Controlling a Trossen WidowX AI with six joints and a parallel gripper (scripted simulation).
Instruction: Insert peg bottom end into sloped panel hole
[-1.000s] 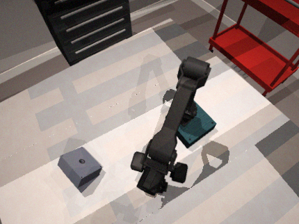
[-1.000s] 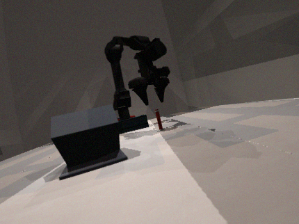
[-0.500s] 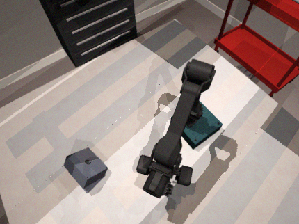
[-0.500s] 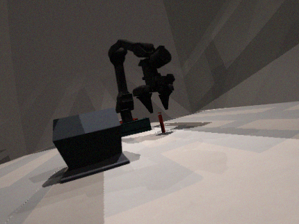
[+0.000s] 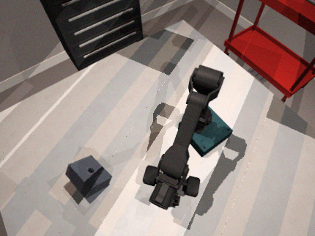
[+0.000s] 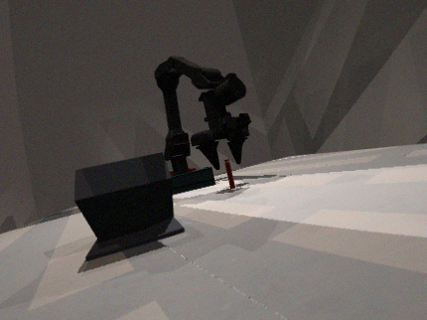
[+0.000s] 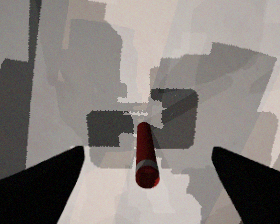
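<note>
The red peg lies 10 mm behind my gripper tip. From my gripper tip the other things lie so: grey sloped panel: 190 mm ahead, 250 mm to the right.
</note>
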